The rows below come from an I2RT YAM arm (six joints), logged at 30 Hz.
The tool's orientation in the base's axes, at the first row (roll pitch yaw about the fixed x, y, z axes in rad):
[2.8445 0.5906 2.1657]
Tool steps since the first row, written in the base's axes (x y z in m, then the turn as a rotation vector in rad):
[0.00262 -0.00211 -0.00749 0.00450 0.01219 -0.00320]
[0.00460 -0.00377 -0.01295 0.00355 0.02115 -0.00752]
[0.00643 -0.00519 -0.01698 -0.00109 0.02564 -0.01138]
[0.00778 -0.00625 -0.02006 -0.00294 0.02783 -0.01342]
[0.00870 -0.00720 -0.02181 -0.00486 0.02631 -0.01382]
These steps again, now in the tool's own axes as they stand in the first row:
[0.00150 -0.00140 0.00795 0.00807 0.01055 0.00160]
[0.00248 -0.00246 0.01382 0.01708 0.01485 0.00204]
[0.00289 -0.00311 0.01840 0.02448 0.01367 0.00135]
[0.00325 -0.00362 0.02187 0.02799 0.01335 0.00136]
[0.00314 -0.00404 0.02402 0.02806 0.01089 0.00106]

